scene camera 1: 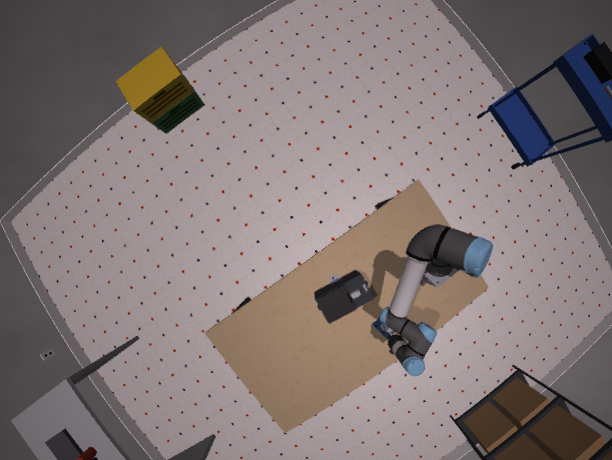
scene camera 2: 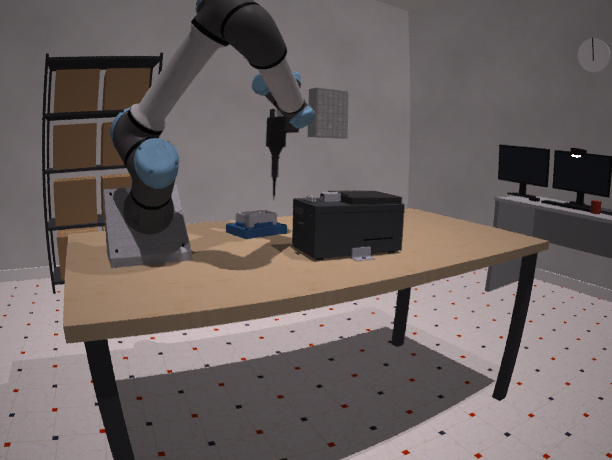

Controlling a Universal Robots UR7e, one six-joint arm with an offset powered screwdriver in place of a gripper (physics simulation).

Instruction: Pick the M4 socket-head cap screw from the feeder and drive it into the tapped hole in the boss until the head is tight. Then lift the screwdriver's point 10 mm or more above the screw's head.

Scene:
One and the same spot on a black screw feeder: (scene camera 2: pixel 335 234) is (scene camera 1: pixel 348 276).

